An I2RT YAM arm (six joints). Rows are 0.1 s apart.
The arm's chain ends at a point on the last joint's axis. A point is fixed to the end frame.
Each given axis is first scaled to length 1.
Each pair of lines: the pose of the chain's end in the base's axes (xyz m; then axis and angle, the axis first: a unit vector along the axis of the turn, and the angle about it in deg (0 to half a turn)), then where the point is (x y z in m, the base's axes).
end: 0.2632, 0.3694, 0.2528, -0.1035, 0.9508, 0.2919, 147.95
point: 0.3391 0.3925 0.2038
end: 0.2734, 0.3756, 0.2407, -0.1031, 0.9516, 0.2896, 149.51
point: 0.3479 0.3988 0.1896
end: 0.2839, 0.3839, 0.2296, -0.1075, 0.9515, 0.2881, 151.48
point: 0.3564 0.4079 0.1761
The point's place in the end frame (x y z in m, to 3 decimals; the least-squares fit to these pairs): -0.036 -0.029 0.081
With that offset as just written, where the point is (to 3 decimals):
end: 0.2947, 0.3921, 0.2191, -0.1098, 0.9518, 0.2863, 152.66
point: 0.366 0.416 0.164
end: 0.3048, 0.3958, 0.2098, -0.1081, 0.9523, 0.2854, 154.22
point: 0.374 0.420 0.153
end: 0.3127, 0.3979, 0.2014, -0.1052, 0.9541, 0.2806, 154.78
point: 0.382 0.421 0.143
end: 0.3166, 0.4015, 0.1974, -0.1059, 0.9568, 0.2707, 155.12
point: 0.386 0.424 0.139
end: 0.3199, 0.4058, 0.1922, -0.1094, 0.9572, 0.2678, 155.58
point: 0.388 0.428 0.133
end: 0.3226, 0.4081, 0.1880, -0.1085, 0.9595, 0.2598, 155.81
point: 0.391 0.429 0.128
